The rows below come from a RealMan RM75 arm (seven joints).
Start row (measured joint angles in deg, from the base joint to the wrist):
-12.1, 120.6, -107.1, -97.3, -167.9, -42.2, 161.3
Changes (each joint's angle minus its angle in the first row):
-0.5, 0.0, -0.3, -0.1, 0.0, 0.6, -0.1
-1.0, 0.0, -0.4, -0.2, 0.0, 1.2, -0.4
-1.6, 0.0, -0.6, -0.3, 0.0, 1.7, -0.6
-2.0, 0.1, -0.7, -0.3, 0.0, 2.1, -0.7
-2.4, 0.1, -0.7, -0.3, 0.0, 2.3, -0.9
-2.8, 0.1, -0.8, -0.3, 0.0, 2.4, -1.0
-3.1, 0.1, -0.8, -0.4, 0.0, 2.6, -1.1
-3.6, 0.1, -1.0, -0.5, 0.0, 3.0, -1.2
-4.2, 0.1, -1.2, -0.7, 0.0, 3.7, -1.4
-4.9, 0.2, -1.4, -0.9, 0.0, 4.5, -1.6
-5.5, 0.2, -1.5, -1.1, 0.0, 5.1, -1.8
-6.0, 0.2, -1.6, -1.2, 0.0, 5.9, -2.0
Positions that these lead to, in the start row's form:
-12.6, 120.6, -107.4, -97.4, -167.9, -41.6, 161.2
-13.1, 120.6, -107.5, -97.5, -167.9, -41.0, 160.9
-13.7, 120.6, -107.7, -97.6, -167.9, -40.5, 160.7
-14.1, 120.7, -107.8, -97.6, -167.9, -40.1, 160.6
-14.5, 120.7, -107.8, -97.6, -167.9, -39.9, 160.4
-14.9, 120.7, -107.9, -97.6, -167.9, -39.8, 160.3
-15.2, 120.7, -107.9, -97.7, -167.9, -39.6, 160.2
-15.7, 120.7, -108.1, -97.8, -167.9, -39.2, 160.1
-16.3, 120.7, -108.3, -98.0, -167.9, -38.5, 159.9
-17.0, 120.8, -108.5, -98.2, -167.9, -37.7, 159.7
-17.6, 120.8, -108.6, -98.4, -167.9, -37.1, 159.5
-18.1, 120.8, -108.7, -98.5, -167.9, -36.3, 159.3

